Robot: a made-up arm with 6 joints.
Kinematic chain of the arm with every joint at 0, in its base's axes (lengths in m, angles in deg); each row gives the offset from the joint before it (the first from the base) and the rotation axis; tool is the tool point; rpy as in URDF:
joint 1: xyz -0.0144 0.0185 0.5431 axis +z
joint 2: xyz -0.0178 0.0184 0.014 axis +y
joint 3: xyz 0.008 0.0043 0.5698 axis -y
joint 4: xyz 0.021 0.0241 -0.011 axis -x
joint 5: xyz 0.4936 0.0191 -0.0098 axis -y
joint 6: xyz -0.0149 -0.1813 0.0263 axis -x
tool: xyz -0.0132 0.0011 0.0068 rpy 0 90 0
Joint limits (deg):
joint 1: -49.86..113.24
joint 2: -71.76..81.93
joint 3: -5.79..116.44
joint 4: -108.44..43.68
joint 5: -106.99..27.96
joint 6: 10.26..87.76
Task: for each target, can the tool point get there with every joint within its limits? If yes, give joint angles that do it. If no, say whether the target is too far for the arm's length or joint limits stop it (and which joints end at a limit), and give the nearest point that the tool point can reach.
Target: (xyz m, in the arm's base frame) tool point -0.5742 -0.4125 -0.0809
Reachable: no: joint limits stop it (at a limit: joint 2, joint 3, joint 4, joint 6) | nearest point -0.8319 -0.6109 0.5528 | short by 0.712 m
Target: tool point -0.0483 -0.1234 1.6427
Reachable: yes | joints 78.69 -13.87 94.25 -86.07 -27.33 36.68
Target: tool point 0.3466 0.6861 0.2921
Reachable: yes | joints 59.63 67.05 22.54 -93.33 -43.63 67.21
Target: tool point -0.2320 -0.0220 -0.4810
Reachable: no: joint limits stop it (at a limit: joint 1, joint 2, joint 3, joint 4, joint 5, joint 6) | nearest point -0.2570 0.3546 0.0689 | short by 0.667 m
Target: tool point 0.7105 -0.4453 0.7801
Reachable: yes | joints -28.38 41.36 33.35 -58.48 -44.04 28.70
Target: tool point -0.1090 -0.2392 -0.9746
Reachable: no: too far | nearest point 0.2295 -0.3282 0.0696 | short by 1.101 m
